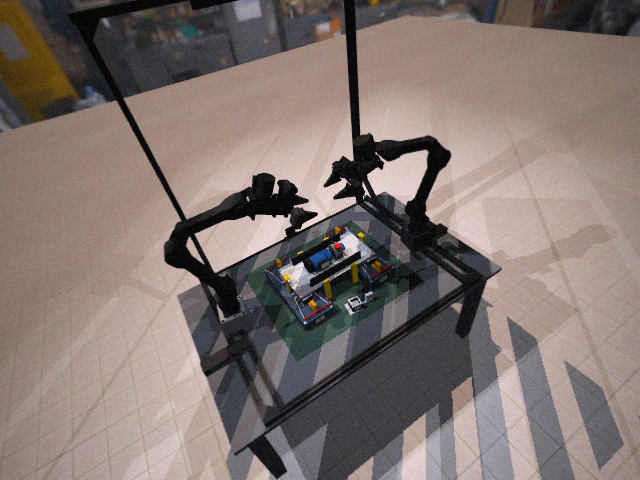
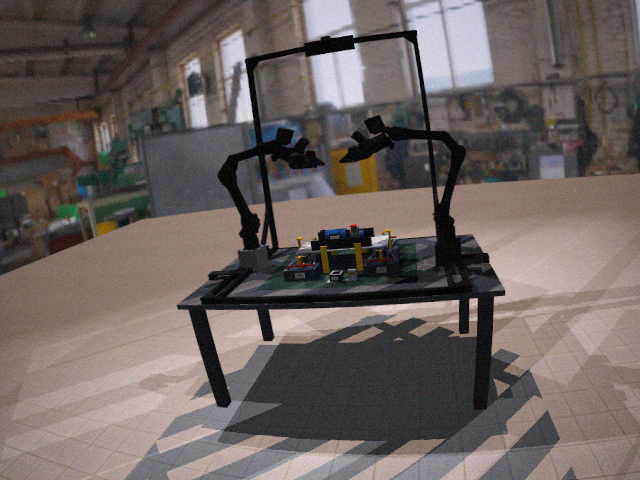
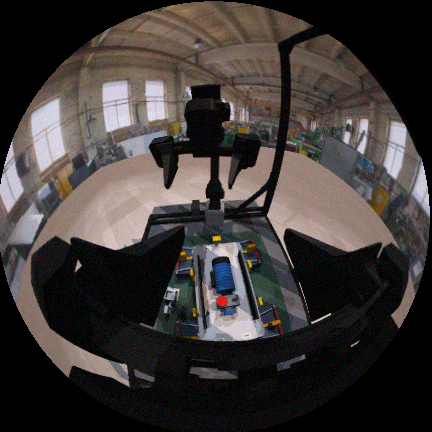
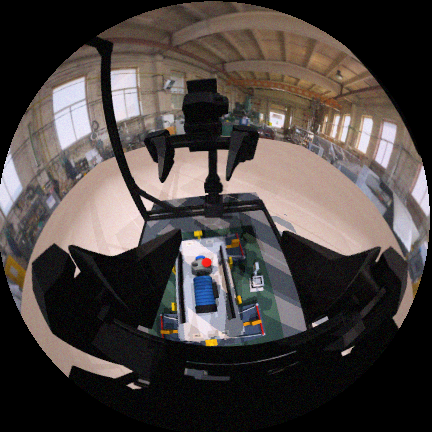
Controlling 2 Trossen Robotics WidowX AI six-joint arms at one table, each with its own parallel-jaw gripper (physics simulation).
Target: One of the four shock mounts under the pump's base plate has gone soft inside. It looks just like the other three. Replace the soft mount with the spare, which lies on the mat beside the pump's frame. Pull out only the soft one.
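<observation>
The pump's blue motor (image 1: 318,259) (image 2: 336,233) (image 3: 223,275) (image 4: 204,291) lies on a pale base plate (image 3: 220,320) (image 4: 212,246). The four mounts under the plate cannot be made out. On the mat beside the frame are a white square piece with a dark middle (image 1: 354,303) (image 2: 336,275) (image 4: 257,283) and a small pale block (image 1: 368,296) (image 2: 352,274); which is the spare, I cannot tell. My left gripper (image 1: 330,191) (image 2: 341,160) (image 3: 236,232) (image 4: 192,178) and right gripper (image 1: 311,206) (image 2: 323,163) (image 3: 200,187) (image 4: 232,231) are open and empty, high above the pump.
Dark blue trays with orange levers (image 1: 312,304) (image 1: 377,266) stand at the frame's ends. Yellow posts (image 1: 327,288) (image 1: 354,272) (image 2: 324,259) (image 2: 358,256) rise along its near side. Black rails (image 1: 336,268) flank the motor. A black overhead frame (image 1: 353,77) (image 2: 423,108) stands at the table's back.
</observation>
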